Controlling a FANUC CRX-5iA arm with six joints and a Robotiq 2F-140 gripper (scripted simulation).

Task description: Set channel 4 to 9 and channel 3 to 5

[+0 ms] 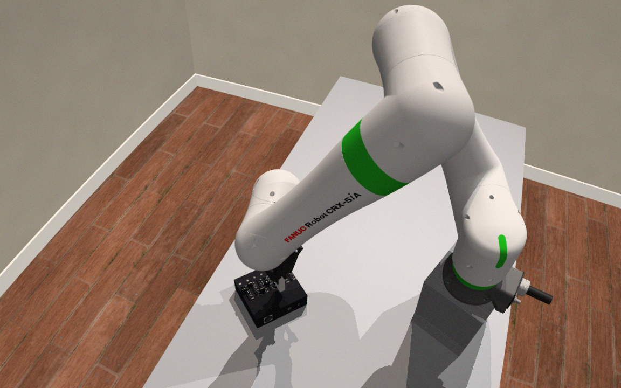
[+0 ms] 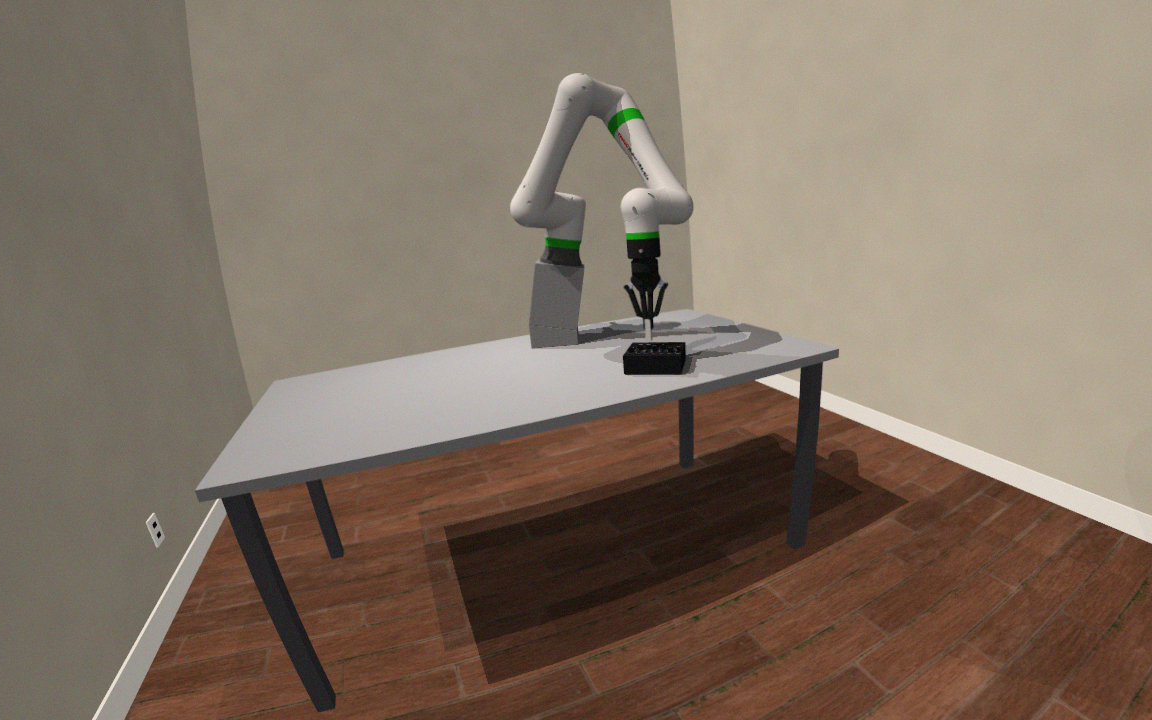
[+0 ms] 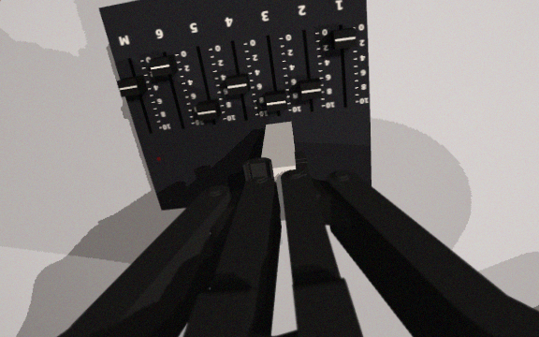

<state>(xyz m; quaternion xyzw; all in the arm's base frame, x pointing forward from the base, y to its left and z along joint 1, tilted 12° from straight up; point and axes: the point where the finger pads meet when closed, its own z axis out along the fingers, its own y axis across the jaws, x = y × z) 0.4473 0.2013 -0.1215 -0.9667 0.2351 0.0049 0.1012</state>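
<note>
My gripper is now 20 mm short of the channel 3 cap, 10 mm to the left of it and 40 mm above it. Round my hand: channel 2 cap 20 mm ahead, 30 mm to the right, 40 mm below; channel 5 fader 40 mm ahead, 30 mm to the left, 40 mm below; channel 4 fader 40 mm ahead, 40 mm below.
</note>
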